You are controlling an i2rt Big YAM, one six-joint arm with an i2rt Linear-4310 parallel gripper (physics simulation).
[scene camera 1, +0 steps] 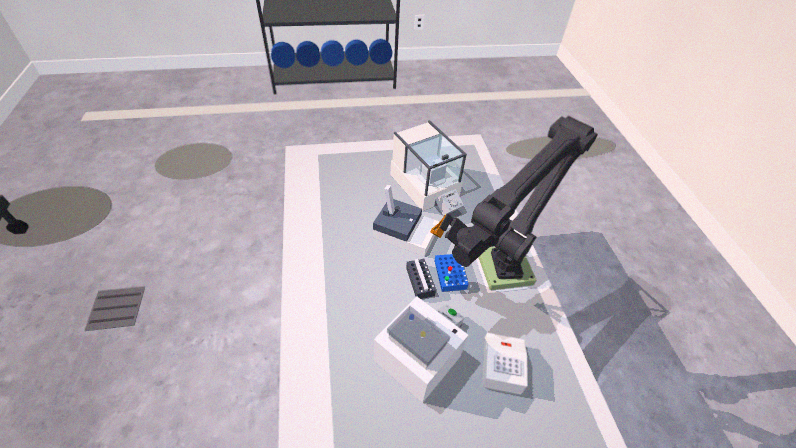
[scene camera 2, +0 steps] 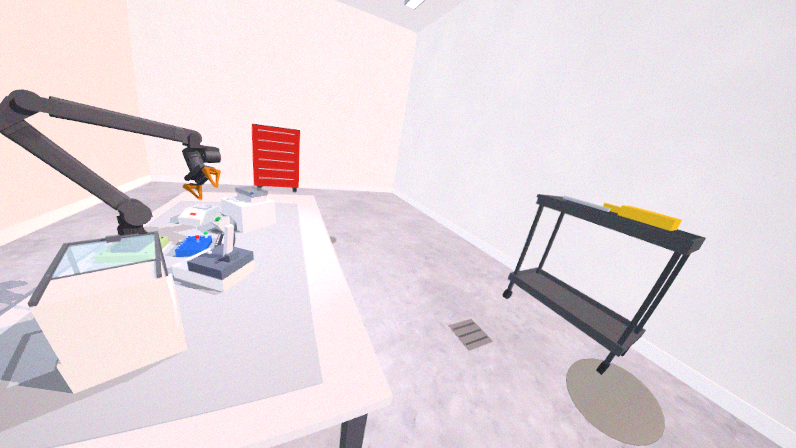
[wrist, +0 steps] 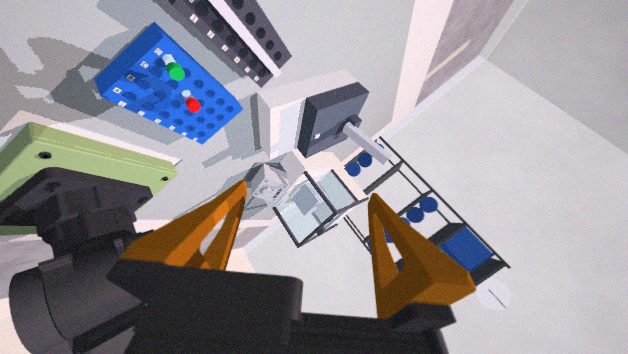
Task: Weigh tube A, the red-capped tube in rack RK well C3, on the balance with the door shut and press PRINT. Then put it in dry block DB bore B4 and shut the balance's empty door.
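Frame: origin at the arm's base, x ahead, y left, z up, level; millimetres.
Where they show: gripper, fingertip midpoint: (scene camera 1: pixel 442 240) (scene camera 2: pixel 208 193) (wrist: pixel 308 192); arm's base, origin of the base link: (scene camera 1: pixel 506 264) (wrist: pixel 86 197).
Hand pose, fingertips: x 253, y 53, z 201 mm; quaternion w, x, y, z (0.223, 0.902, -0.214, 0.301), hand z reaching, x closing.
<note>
Each offset is from my fingertips to the centre of the thing. "*": to the spot under its first point.
Tube A, the red-capped tube @(dx -51, dy -25, dz -196 mm) (scene camera 1: pixel 450 268) (scene camera 2: pixel 196 237) (wrist: pixel 193 104), stands upright in the blue rack @(dx -60, dy -35, dz -213 mm) (scene camera 1: pixel 455 287) (scene camera 2: pixel 192 248) (wrist: pixel 120 62). The balance @(dx -39, dy -442, dz -116 mm) (scene camera 1: pixel 409 175) (scene camera 2: pixel 116 328) (wrist: pixel 306 220) has a glass chamber; its pan holds no visible tube, and I cannot tell how its door stands. Its control panel @(dx -105, dy -317, dz -164 mm) (scene camera 1: pixel 450 201) (wrist: pixel 267 186) faces the arm side. A white box with a red display and a grid of wells @(* dx -155, dy +313, dz -166 mm) (scene camera 1: pixel 505 364) looks like the dry block. My gripper (scene camera 2: pixel 208 191) (wrist: pixel 308 192) is open and empty, raised above the table, apart from rack and balance.
A green-capped tube @(dx -34, dy +14, dz -196 mm) (scene camera 1: pixel 446 278) (wrist: pixel 175 71) is also in the rack. A black two-row block @(dx +46, dy -10, dz -204 mm) (scene camera 1: pixel 413 281) (wrist: pixel 272 55) lies beside it. A dark-topped device with a white post @(* dx +116, dy -216, dz -148 mm) (scene camera 1: pixel 396 220) (scene camera 2: pixel 221 262) (wrist: pixel 335 110) stands between rack and balance. A white box with grey lid @(dx +50, dy +227, dz -133 mm) (scene camera 1: pixel 417 336) stands nearby.
</note>
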